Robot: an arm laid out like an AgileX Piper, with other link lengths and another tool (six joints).
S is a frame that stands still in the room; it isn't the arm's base.
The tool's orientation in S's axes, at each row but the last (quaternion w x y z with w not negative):
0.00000 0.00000 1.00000 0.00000
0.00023 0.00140 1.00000 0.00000
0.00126 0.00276 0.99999 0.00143
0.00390 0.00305 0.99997 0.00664
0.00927 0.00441 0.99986 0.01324
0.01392 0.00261 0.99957 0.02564
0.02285 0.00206 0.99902 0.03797
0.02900 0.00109 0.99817 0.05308
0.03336 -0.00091 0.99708 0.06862
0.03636 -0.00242 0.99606 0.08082
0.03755 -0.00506 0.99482 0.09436
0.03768 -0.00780 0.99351 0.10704
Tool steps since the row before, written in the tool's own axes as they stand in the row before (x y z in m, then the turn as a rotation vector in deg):
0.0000 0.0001 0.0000 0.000 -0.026 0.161
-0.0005 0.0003 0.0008 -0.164 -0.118 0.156
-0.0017 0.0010 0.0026 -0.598 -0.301 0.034
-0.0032 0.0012 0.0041 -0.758 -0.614 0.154
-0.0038 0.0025 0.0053 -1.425 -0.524 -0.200
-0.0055 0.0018 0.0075 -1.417 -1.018 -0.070
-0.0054 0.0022 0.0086 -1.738 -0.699 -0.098
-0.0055 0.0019 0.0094 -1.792 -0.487 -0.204
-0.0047 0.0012 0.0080 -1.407 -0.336 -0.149
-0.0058 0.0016 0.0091 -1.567 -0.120 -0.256
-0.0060 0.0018 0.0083 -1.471 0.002 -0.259
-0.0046 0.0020 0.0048 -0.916 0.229 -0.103
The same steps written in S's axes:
0.0000 0.0001 0.0000 0.000 -0.026 -0.161
0.0005 0.0003 -0.0008 0.164 -0.118 -0.156
0.0017 0.0010 -0.0026 0.596 -0.304 -0.033
0.0032 0.0012 -0.0041 0.755 -0.617 -0.156
0.0039 0.0026 -0.0052 1.416 -0.542 0.212
0.0057 0.0021 -0.0072 1.410 -1.029 0.057
0.0058 0.0028 -0.0082 1.730 -0.715 0.124
0.0060 0.0029 -0.0088 1.778 -0.515 0.254
0.0052 0.0023 -0.0074 1.396 -0.357 0.195
0.0064 0.0030 -0.0083 1.546 -0.161 0.347
0.0066 0.0033 -0.0073 1.448 -0.042 0.365
0.0049 0.0030 -0.0039 0.900 0.209 0.219

